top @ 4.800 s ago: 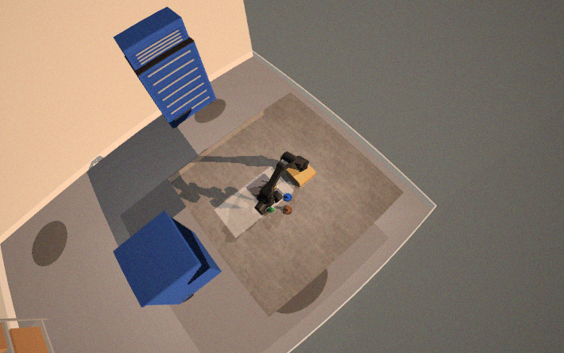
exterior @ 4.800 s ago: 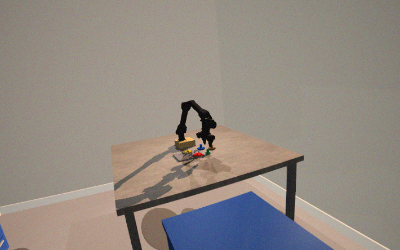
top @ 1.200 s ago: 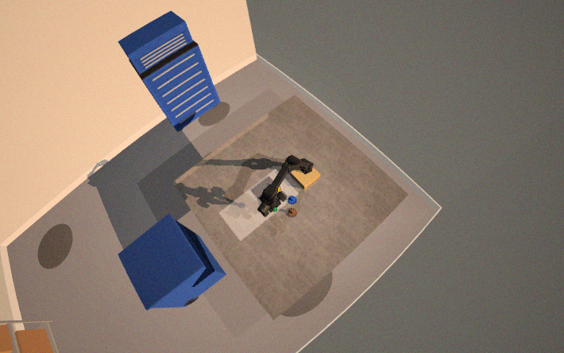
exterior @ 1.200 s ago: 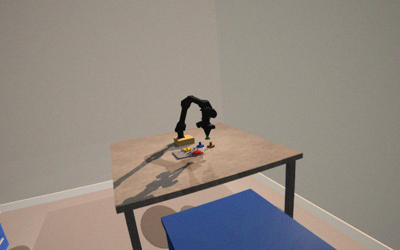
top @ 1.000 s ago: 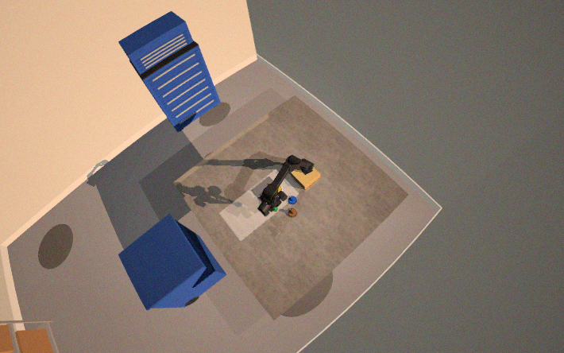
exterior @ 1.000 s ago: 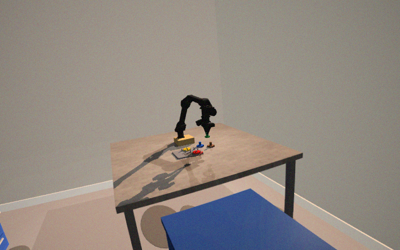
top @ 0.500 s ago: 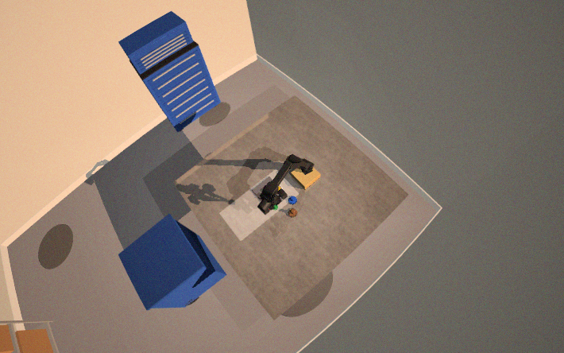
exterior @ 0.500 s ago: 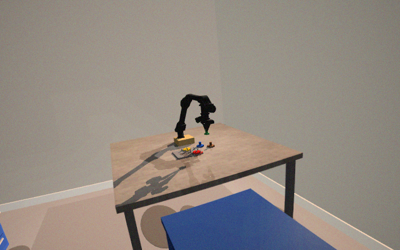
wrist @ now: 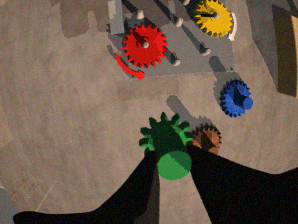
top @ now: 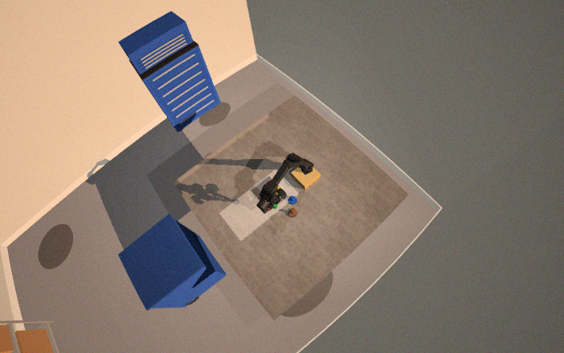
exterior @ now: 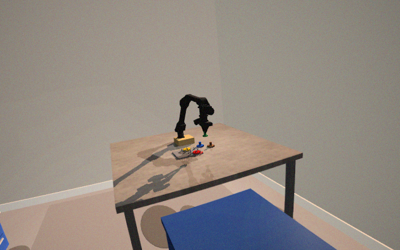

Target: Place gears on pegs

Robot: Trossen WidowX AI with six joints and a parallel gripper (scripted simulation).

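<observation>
Now: gripper tip 140 mm above the red gear, 80 mm to the left of it and 20 mm short of it. The rest, counted from my gripper tip: green gear (10 mm below); then blue gear (140 mm below, 140 mm behind, 20 mm to the right); then brown gear (140 mm below, 100 mm behind, 70 mm to the left).
</observation>
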